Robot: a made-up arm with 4 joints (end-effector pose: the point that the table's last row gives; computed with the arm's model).
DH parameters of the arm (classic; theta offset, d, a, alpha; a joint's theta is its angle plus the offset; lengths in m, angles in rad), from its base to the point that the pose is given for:
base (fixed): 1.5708 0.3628 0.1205 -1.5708
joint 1: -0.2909 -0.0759 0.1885 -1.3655
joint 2: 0 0.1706 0.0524 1.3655
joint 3: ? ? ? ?
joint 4: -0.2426 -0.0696 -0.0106 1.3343
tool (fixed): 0.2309 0.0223 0 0
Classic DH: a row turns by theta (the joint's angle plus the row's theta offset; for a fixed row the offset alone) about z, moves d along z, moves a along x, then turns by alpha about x.
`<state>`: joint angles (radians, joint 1 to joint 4).
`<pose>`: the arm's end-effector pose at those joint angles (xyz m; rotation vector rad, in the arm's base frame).
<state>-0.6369 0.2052 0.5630 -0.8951</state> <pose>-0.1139 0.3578 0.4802 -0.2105 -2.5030 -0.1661</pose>
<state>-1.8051 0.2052 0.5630 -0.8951</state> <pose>-0.1139 0.1055 0.6272 0.2733 -2.0035 -1.5242</pose>
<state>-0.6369 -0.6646 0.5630 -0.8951</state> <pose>-0.0935 0.2771 0.3654 -0.6517 3.0372 0.2761</pose>
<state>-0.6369 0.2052 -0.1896 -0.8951</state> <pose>-0.1186 0.3742 0.4378 -0.0411 -2.3383 -1.1343</pose>
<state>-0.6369 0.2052 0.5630 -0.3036</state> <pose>-0.1265 0.3561 0.4861 -0.2435 -1.9274 0.0008</pose>
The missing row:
joint 3: -1.2261 0.178 0.0238 -1.3148
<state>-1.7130 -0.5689 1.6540 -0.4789</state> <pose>-0.1445 0.1493 0.5524 -0.3187 -2.7384 -0.3313</pose>
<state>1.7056 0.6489 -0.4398 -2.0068</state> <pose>-0.0749 0.0002 0.0722 -0.1240 1.8330 -1.3452</pose>
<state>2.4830 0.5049 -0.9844 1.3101</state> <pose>-0.1297 -0.1718 0.2620 -1.9564 -0.5860 0.6054</pose>
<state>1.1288 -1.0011 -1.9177 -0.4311</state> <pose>-0.1024 0.0009 0.1403 0.6531 -1.1202 -0.5919</pose>
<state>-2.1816 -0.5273 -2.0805 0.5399</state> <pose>-0.1431 0.1561 0.6378 -2.0211 -0.3078 0.9001</pose>
